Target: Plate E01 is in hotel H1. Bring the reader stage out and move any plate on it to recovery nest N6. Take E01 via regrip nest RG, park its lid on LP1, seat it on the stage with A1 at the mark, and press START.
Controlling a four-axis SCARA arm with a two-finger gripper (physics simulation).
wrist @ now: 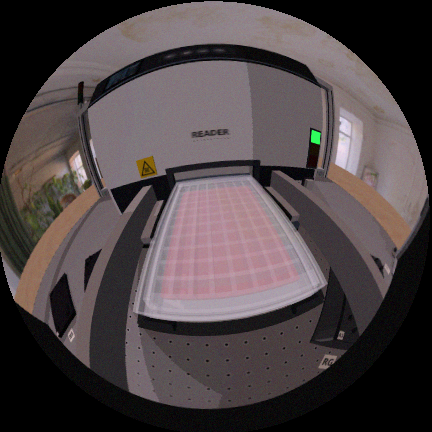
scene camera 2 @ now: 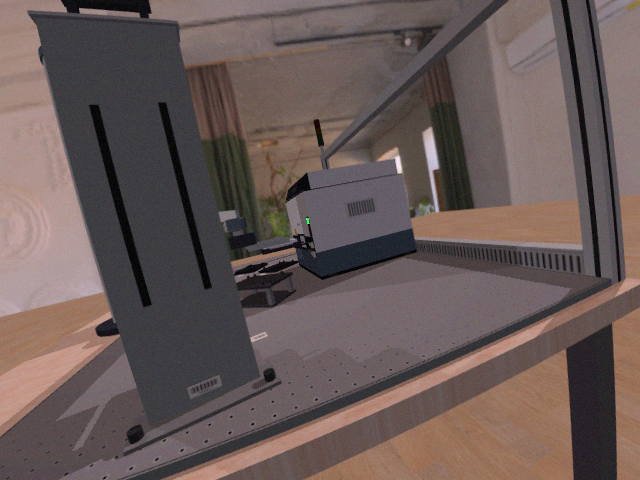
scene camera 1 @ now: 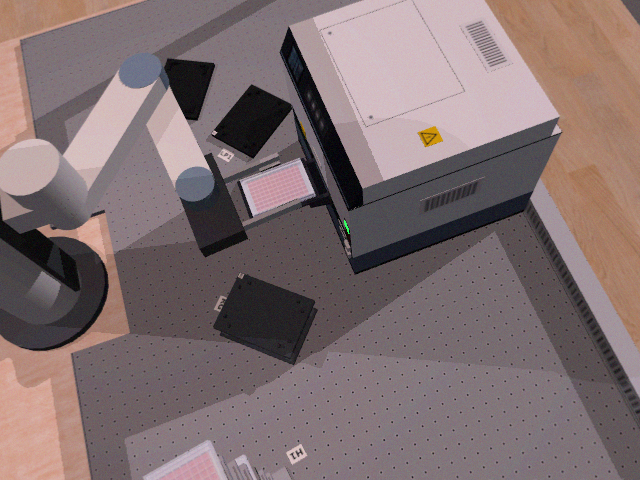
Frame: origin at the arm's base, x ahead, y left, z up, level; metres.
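Where they show: gripper, fingertip midpoint: (wrist: 214, 184) (scene camera 2: 285, 239) (scene camera 1: 289, 179); arm's base at its link origin: (scene camera 1: 51, 293).
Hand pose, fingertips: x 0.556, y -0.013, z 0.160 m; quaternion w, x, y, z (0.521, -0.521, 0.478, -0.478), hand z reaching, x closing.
Observation:
Each offset is from my fingertips to the top centre of the thing. "spot": to the spot under its first point.
The reader @(dx +0.249, dy +0.004, dz +0.204 m) (scene camera 1: 423, 98) (scene camera 2: 361, 211) (wrist: 210, 110) has its dark stage @(dx -0.012, dy -0.003, dz -0.016 m) (wrist: 200, 328) out in front. A clear plate with pink wells @(dx -0.028, dy -0.002, dz -0.006 m) (scene camera 1: 277, 187) (wrist: 230, 240) lies on the stage, level. My gripper (scene camera 1: 279, 184) (wrist: 214, 184) is shut on this plate, one finger along each long side. The plate's name does not show. Hotel H1 (scene camera 2: 149, 217) is a tall grey tower; the plate E01 cannot be picked out. The black regrip nest RG @(dx -0.131, dy -0.213, dz -0.077 m) (scene camera 1: 266, 315) (scene camera 2: 264, 280) stands beside the reader's front. The black nest LP1 @(dx -0.028, dy +0.263, dz -0.127 m) (scene camera 1: 253, 121) (scene camera 2: 279, 266) is on the stage's other side.
Another black nest @(dx -0.163, dy +0.415, dz -0.129 m) (scene camera 1: 191, 87) stands beyond LP1, partly behind the arm (scene camera 1: 175, 134). A pink plate @(spot: dx -0.239, dy -0.491, dz +0.282 m) (scene camera 1: 188, 467) shows at the lower left edge of scene camera 1, near the H1 label @(spot: dx -0.154, dy -0.470, dz -0.147 m) (scene camera 1: 296, 454). The reader's indicator @(spot: dx +0.064, dy -0.160, dz +0.055 m) (scene camera 1: 346, 226) (scene camera 2: 308, 221) (wrist: 315, 137) is green.

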